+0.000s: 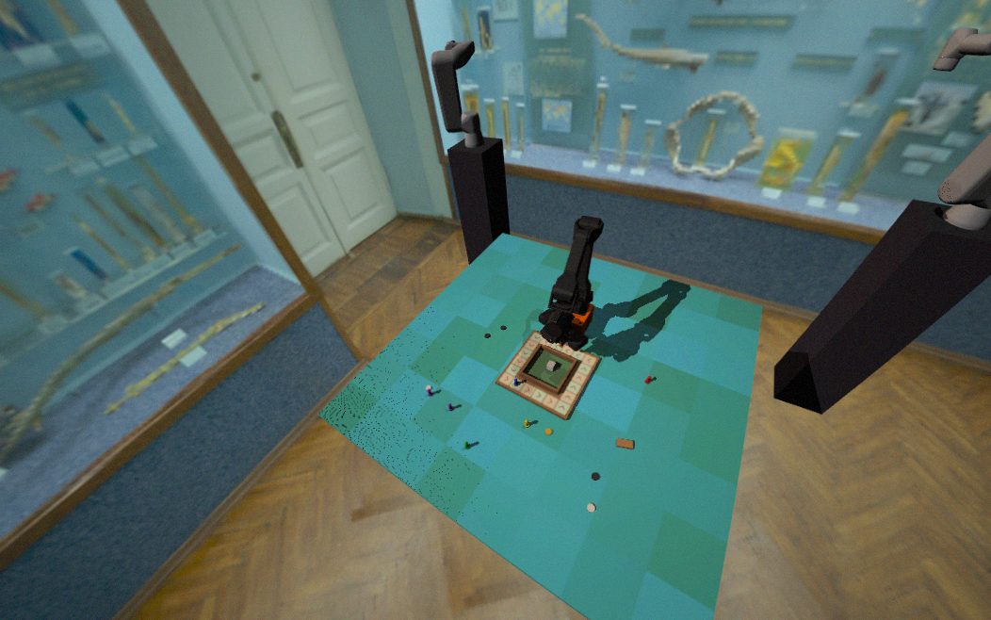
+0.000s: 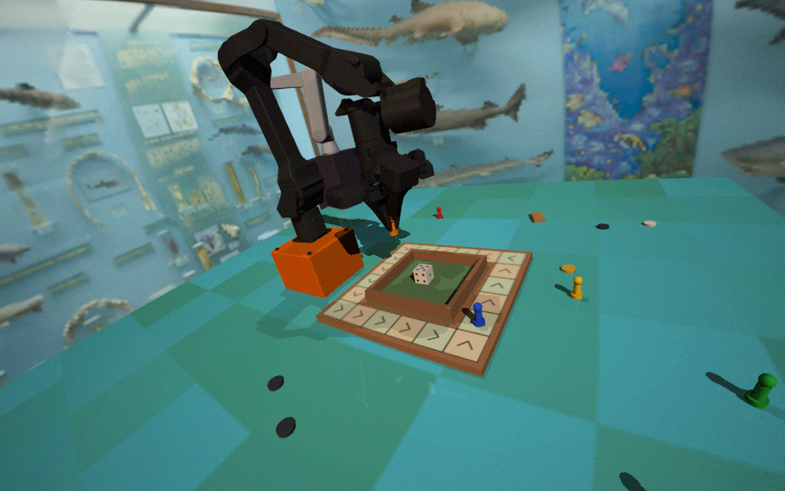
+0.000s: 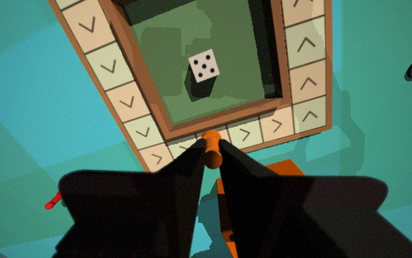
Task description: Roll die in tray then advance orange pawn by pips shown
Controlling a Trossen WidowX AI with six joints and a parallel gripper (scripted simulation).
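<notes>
Now: the white die 8 cm below my gripper tip, 5 cm ahead of it and 1 cm to the right of it. The rest, counted from my gripper tip: yellow pawn (29 cm ahead, 9 cm below); orange pawn (1 cm above); blue pawn (17 cm ahead, 10 cm to the right, 8 cm below).
</notes>
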